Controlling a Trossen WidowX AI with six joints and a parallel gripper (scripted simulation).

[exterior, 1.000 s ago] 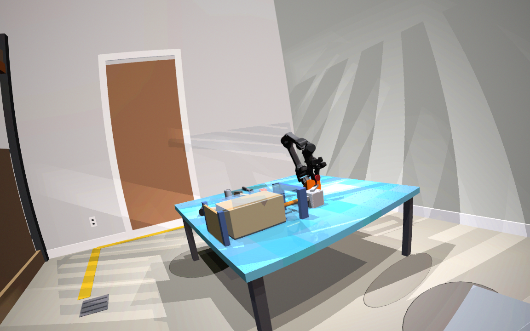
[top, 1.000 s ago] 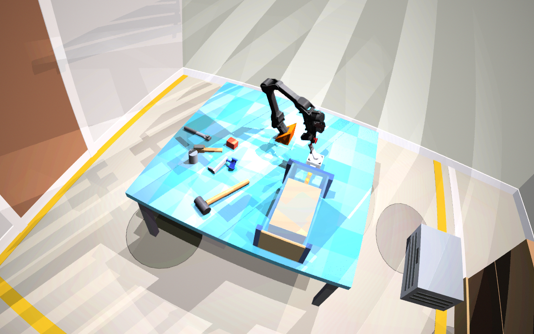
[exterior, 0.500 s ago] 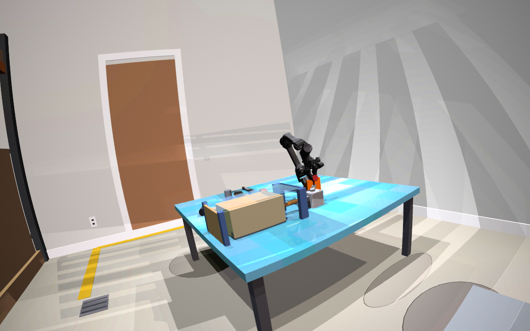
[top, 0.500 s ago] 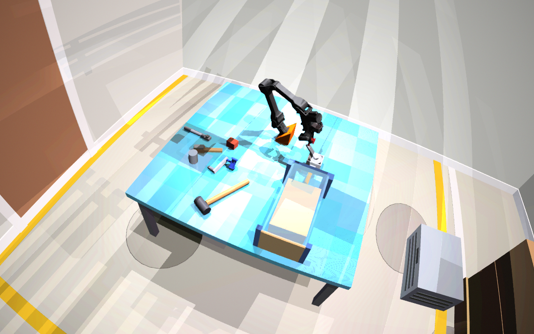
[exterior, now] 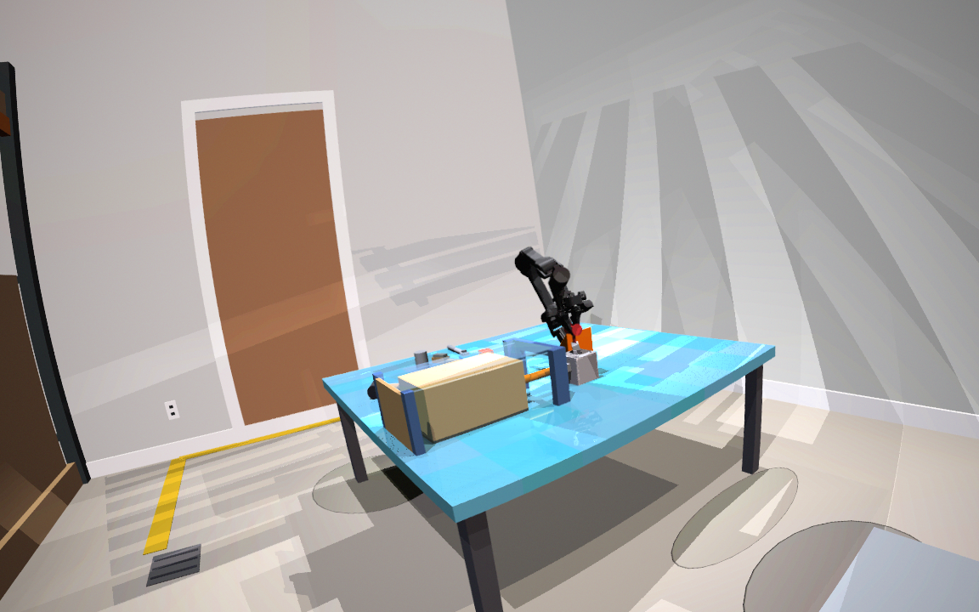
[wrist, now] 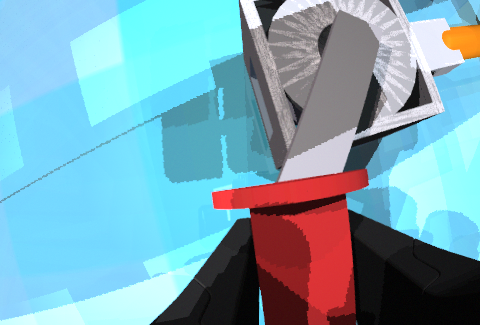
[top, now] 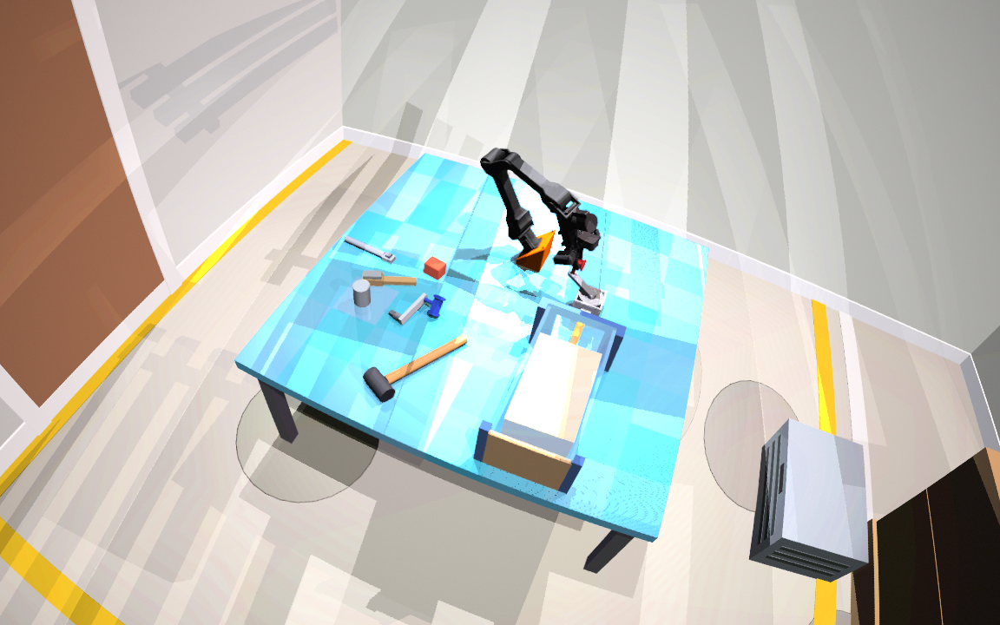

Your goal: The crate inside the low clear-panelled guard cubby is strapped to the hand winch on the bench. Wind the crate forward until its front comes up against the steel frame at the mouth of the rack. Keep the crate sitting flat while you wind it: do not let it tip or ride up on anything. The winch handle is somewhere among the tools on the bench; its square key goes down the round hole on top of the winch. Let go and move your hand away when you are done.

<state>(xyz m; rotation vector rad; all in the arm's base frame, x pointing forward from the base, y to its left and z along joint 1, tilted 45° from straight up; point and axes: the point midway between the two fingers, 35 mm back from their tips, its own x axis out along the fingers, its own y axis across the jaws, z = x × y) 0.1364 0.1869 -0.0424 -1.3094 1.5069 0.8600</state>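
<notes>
Right now the winch handle is 20 mm ahead of my gripper tip, 10 mm to the left of it and 30 mm below it. The rest, counted from my gripper tip: clear-panelled cubby (460 mm ahead, 40 mm to the left, 20 mm below); red knob (10 mm to the right); grey winch (40 mm ahead, 60 mm to the left, 100 mm below).
</notes>
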